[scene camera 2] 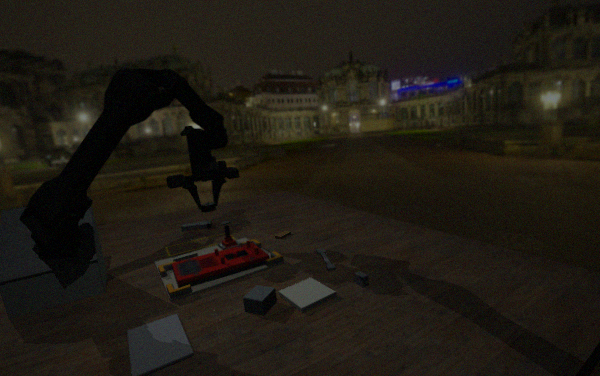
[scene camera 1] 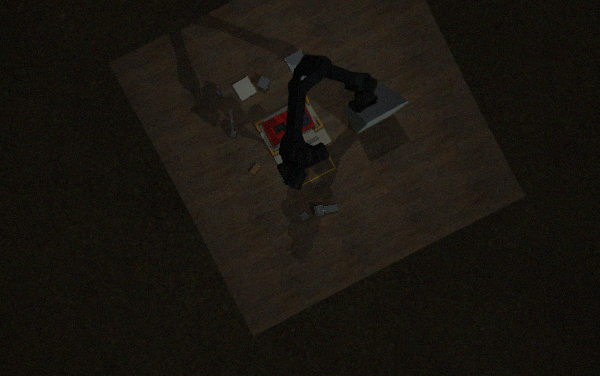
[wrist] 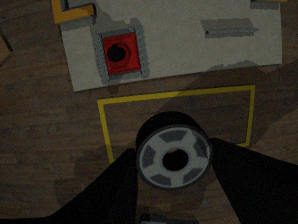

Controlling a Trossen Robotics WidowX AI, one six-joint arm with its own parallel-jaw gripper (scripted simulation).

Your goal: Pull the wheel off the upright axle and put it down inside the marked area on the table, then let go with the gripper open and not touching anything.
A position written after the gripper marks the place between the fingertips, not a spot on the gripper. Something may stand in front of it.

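Note:
Scene camera 2 shows the gripper (scene camera 2: 208, 207) and a pale flat tile (scene camera 2: 309, 293). In the wrist view the gripper (wrist: 172, 150) appears again, holding a wheel (wrist: 165, 170), and an axle (wrist: 121, 54) can be seen there too. The tile is out of frame in the wrist view.

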